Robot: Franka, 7 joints.
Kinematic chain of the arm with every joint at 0, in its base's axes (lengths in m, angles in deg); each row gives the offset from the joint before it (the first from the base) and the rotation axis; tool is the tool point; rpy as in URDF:
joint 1: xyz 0 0 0.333 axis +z
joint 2: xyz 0 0 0 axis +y
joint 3: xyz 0 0 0.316 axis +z
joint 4: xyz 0.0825 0 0 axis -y
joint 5: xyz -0.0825 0 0.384 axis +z
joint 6: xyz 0 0 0 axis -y
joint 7: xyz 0.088 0 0 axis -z
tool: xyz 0 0 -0.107 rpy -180 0 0
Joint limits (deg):
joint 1: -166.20..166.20
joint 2: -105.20..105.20
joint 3: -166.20..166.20
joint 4: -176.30..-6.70
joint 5: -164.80..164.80
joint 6: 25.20..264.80
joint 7: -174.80..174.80
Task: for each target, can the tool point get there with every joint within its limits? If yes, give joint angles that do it. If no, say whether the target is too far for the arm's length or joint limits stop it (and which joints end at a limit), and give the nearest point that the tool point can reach.
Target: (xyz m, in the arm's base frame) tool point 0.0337 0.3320 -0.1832
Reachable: yes | joints 82.05 76.39 3.82 -106.13 -26.11 115.20 -5.67
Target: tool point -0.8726 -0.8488 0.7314
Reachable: no: too far | nearest point -0.5844 -0.5685 0.5998 | short by 0.423 m
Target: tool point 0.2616 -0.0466 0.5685
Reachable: yes | joints -19.68 -64.37 -1.05 -157.33 57.04 114.98 -54.35
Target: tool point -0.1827 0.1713 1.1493
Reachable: yes | joints -108.71 -2.74 -110.94 -32.32 -20.29 166.79 28.35
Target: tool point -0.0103 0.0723 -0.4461
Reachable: no: joint limits stop it (at a limit: joint 2) | nearest point -0.0158 0.1107 -0.3323 | short by 0.120 m
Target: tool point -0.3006 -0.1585 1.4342
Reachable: no: too far | nearest point -0.2238 -0.1180 1.1527 | short by 0.295 m
